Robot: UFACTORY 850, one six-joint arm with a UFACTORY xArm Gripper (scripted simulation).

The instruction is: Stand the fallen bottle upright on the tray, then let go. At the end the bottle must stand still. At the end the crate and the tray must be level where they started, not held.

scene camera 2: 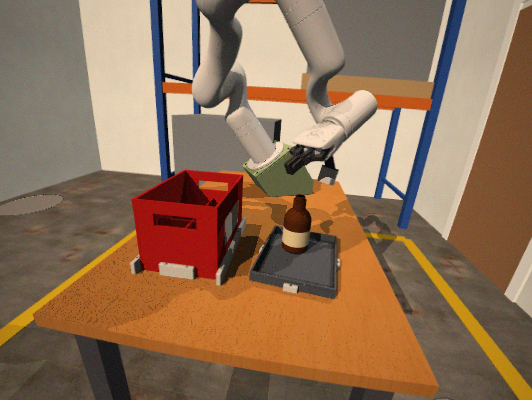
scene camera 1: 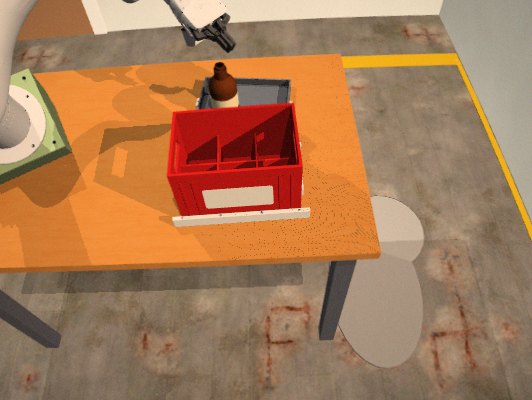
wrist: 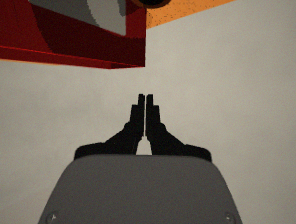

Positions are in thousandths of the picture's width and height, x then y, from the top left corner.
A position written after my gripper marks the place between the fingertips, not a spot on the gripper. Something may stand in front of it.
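Labels:
In the wrist view a grey tray is out of frame, though I can see the tray in scene camera 1 (473, 229) and in scene camera 2 (516, 666). My gripper is visible to me in the wrist view (492, 462), in scene camera 1 (437, 121) and in scene camera 2 (540, 424).

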